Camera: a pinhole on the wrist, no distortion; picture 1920 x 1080 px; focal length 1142.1 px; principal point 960.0 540.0 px. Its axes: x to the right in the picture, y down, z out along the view. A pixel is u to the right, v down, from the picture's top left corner.
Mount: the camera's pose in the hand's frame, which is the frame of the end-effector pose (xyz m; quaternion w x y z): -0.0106 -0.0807 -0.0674 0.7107 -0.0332 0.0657 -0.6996
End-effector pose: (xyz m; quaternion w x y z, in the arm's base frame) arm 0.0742 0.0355 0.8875 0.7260 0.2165 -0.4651 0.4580
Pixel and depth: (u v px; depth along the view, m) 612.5 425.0 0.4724
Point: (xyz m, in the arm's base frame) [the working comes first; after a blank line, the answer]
In the camera's frame: -0.1437 -0.0476 0.4724

-0.1573 -0.2475 1.0844
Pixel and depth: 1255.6 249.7 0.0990
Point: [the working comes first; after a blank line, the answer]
In the camera's frame: 0.0256 -0.0252 0.0990

0.1517 -0.0528 0.8968
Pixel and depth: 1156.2 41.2 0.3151
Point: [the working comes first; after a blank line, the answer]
In the camera's frame: 0.0541 -0.1376 0.3151

0.0659 -0.2787 0.9388
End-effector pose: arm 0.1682 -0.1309 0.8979 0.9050 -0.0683 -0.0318 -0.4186
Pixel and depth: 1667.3 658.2 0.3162
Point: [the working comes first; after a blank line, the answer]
In the camera's frame: 0.1958 0.0327 0.3162

-0.0084 -0.3332 1.1629
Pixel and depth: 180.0 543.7 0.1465
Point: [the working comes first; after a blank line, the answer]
In the camera's frame: -0.1001 0.0005 0.1465

0.1837 -0.1173 0.9789
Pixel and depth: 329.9 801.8 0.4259
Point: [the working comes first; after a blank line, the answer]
In the camera's frame: -0.2350 0.0976 0.4259

0.3647 -0.0980 1.2483
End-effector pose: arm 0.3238 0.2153 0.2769 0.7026 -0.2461 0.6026 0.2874
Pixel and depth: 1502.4 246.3 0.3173
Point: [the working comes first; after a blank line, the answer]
In the camera's frame: 0.1507 -0.0816 0.3173

0.6688 0.2078 0.3596
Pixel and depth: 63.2 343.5 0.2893
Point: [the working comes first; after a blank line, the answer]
In the camera's frame: -0.2272 -0.0498 0.2893

0.3954 0.4710 0.3350
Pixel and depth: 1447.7 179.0 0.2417
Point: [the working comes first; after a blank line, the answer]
In the camera's frame: 0.1032 -0.0764 0.2417

0.5808 0.1928 0.3544
